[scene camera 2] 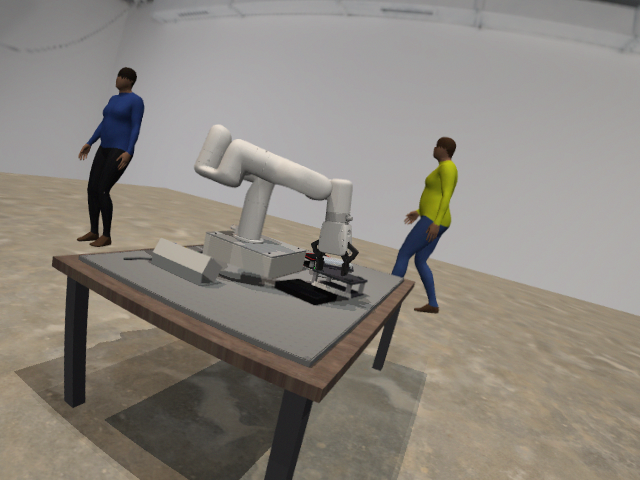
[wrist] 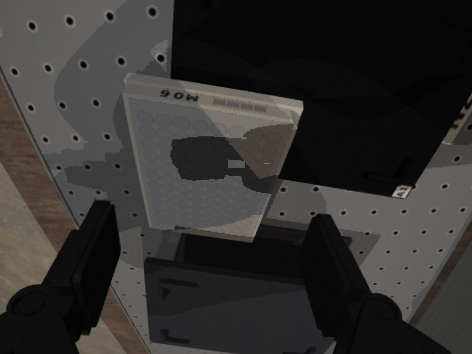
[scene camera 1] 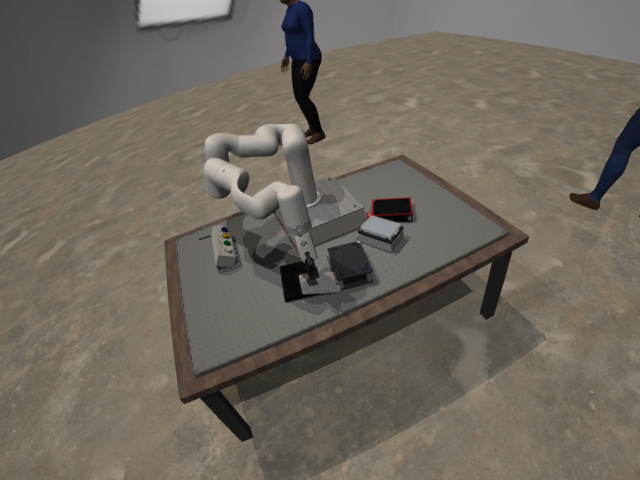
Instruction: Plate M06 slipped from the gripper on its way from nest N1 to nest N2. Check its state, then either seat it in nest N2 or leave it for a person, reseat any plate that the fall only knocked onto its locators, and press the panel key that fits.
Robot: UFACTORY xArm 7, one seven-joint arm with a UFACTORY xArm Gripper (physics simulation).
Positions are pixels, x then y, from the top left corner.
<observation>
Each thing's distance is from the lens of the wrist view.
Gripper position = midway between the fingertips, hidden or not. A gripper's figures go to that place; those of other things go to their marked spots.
my gripper (wrist: 214, 231): 0.13 m
M06 well plate (wrist: 208, 158): 0.15 m
black station (wrist: 379, 92): 0.17 m
</observation>
